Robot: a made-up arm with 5 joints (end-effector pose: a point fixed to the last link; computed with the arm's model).
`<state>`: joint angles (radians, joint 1 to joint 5).
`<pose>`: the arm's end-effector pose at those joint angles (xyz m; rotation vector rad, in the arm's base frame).
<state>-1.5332 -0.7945 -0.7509 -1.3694 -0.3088</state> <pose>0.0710 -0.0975 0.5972 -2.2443 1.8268 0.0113</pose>
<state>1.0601 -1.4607 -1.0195 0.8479 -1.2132</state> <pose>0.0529 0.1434 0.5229 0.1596 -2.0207 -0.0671</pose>
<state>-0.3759 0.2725 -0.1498 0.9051 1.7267</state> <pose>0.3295 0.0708 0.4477 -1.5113 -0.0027 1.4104</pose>
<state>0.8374 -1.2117 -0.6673 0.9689 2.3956</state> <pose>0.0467 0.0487 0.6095 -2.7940 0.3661 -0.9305</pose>
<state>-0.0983 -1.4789 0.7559 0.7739 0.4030</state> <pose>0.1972 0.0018 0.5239 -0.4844 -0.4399 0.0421</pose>
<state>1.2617 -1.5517 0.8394 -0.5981 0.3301</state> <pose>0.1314 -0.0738 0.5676 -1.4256 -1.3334 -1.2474</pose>
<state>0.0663 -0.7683 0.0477 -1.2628 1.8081</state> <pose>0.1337 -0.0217 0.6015 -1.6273 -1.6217 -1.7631</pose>
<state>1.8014 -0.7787 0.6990 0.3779 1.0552</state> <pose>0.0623 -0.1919 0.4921 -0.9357 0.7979 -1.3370</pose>
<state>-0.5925 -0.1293 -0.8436 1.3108 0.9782</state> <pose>0.2137 0.0607 0.5868 -0.9598 -0.4837 0.7839</pose>
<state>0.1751 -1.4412 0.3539 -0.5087 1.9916</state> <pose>0.0770 -0.0142 0.5973 -2.0811 -1.1742 -1.4935</pose>
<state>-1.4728 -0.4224 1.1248 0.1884 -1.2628</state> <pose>0.0789 0.1643 0.3767 0.2856 0.9247 0.4957</pose>
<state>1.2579 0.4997 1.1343 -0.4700 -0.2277</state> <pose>0.1616 -0.1307 0.2793 0.4618 0.6668 -1.4321</pose>
